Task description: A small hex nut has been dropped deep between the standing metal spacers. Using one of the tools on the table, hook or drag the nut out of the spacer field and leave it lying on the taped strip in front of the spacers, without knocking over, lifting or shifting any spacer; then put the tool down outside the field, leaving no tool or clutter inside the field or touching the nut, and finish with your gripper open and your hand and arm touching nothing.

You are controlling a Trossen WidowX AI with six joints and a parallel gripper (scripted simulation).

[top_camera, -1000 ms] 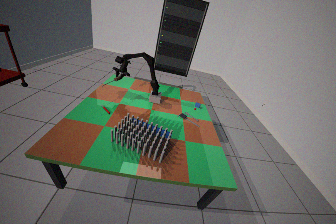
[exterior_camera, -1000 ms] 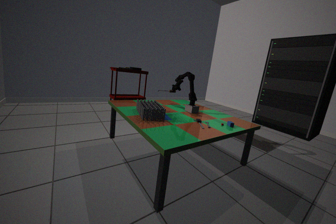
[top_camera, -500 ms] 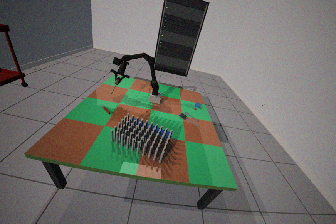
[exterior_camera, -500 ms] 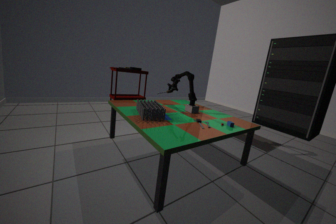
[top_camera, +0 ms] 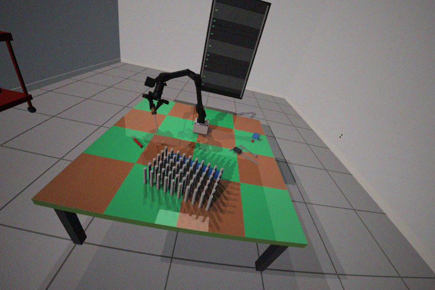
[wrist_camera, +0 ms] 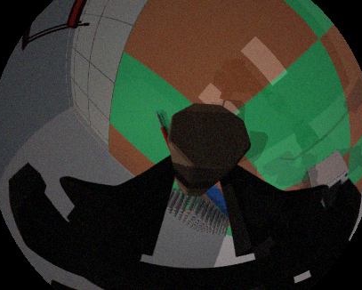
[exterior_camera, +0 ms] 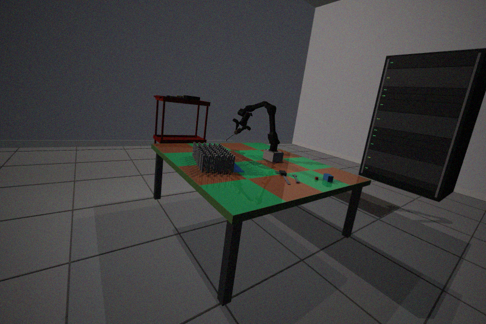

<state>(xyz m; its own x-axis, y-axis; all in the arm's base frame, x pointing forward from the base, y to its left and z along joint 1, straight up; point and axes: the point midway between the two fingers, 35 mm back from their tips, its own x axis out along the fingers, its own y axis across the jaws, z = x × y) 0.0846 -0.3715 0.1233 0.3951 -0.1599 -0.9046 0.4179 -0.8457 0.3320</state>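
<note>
The hook tool is 90 mm ahead of my gripper tip, 30 mm to the left of it and 30 mm below it. From my gripper tip the other things lie so: grey wrench 770 mm to the left, 170 mm below, 140 mm ahead; red pen-like tool 170 mm below, 160 mm ahead, 90 mm to the right; blue taped strip 350 mm ahead, 340 mm to the left, 170 mm below.
</note>
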